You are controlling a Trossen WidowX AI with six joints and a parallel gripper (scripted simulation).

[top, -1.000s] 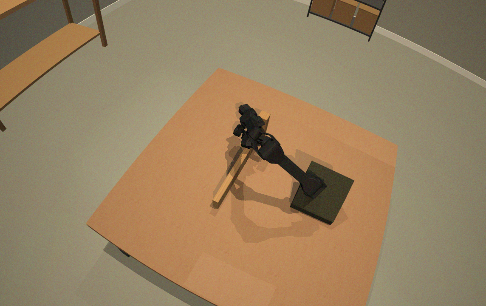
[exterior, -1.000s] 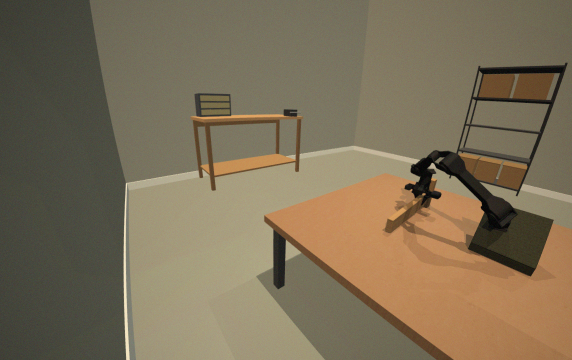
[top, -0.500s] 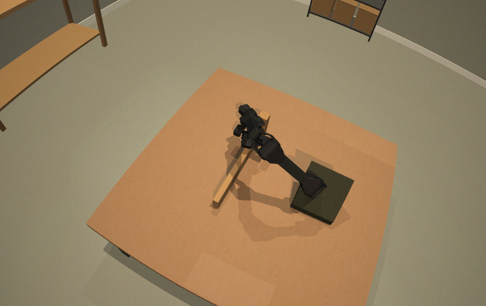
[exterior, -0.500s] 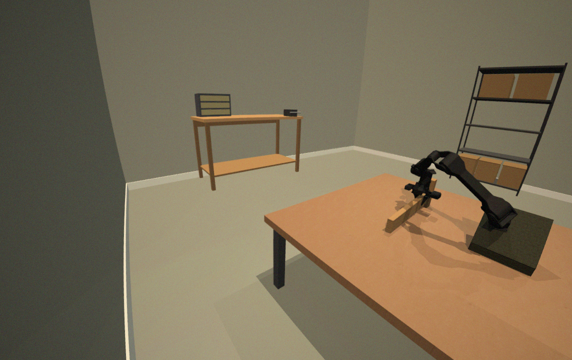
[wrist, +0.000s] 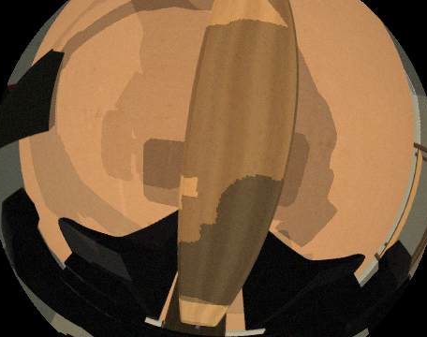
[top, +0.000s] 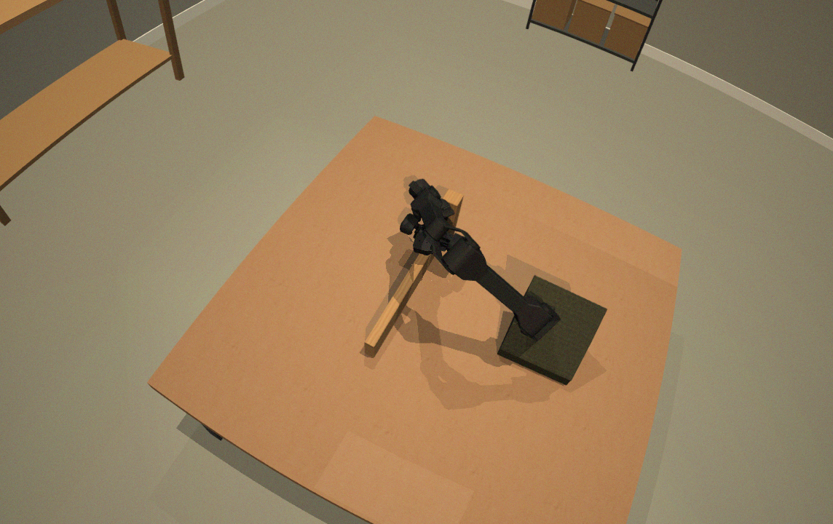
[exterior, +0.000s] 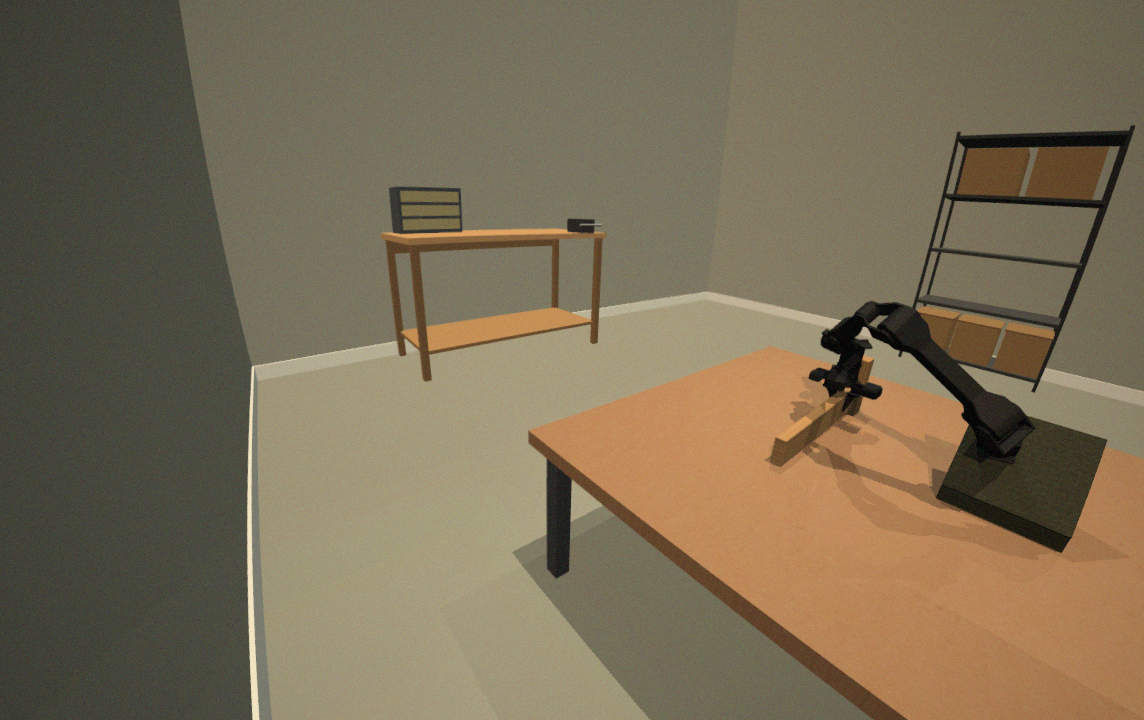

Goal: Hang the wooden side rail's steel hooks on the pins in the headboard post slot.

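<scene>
Right now my gripper tip is 10 mm past the wooden headboard post, 110 mm to the left of it and 50 mm below it.
</scene>
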